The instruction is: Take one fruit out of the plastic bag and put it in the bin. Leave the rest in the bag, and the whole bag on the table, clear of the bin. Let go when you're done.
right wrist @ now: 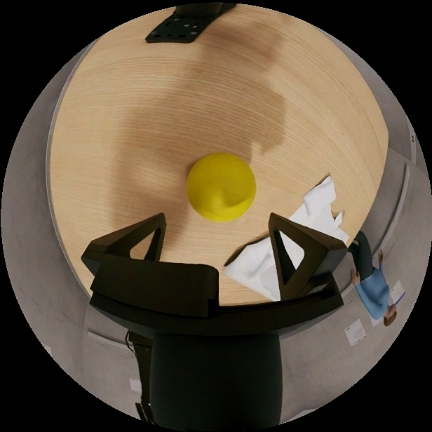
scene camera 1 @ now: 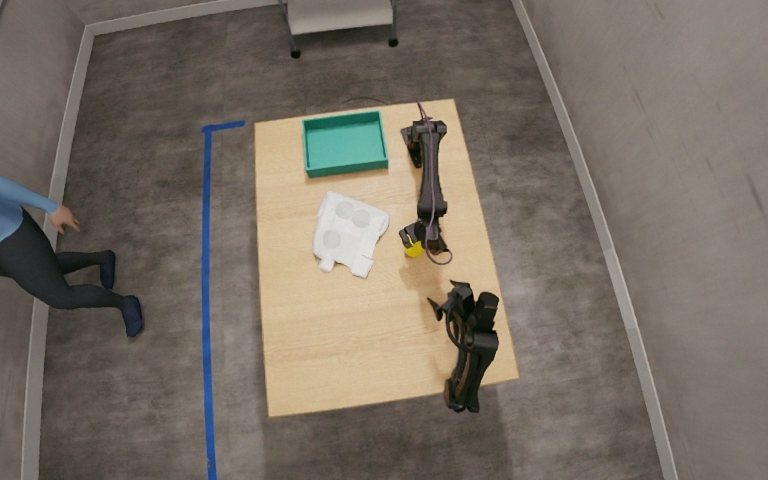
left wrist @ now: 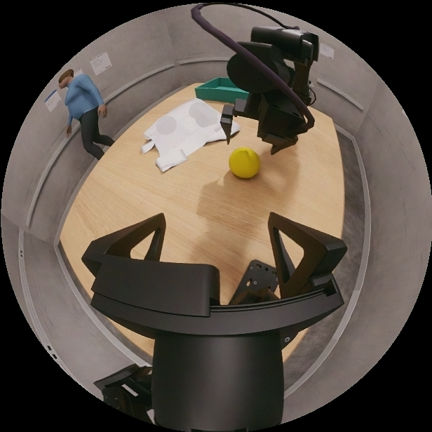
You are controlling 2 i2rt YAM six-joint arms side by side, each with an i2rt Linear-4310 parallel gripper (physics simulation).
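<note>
A yellow fruit [scene camera 1: 413,249] [left wrist: 244,162] [right wrist: 221,187] lies on the table, outside the bag. The white plastic bag [scene camera 1: 357,236] [left wrist: 186,131] [right wrist: 255,262] lies flat on the table, with several round shapes showing through it in scene camera 1. The teal bin [scene camera 1: 345,142] [left wrist: 222,90] stands on the table above the bag in scene camera 1, apart from it. My right gripper [scene camera 1: 421,240] [left wrist: 250,147] [right wrist: 216,218] is open above the table, close by the fruit, which shows just beyond its fingertips. My left gripper [scene camera 1: 444,295] [left wrist: 216,217] is open and empty, farther from the fruit.
The wooden table [scene camera 1: 317,362] has its edges near both arm bases. A person [scene camera 1: 33,254] [left wrist: 85,112] [right wrist: 372,287] is beyond the blue floor line [scene camera 1: 207,283]. A white cart [scene camera 1: 339,15] stands beyond the bin's end of the table.
</note>
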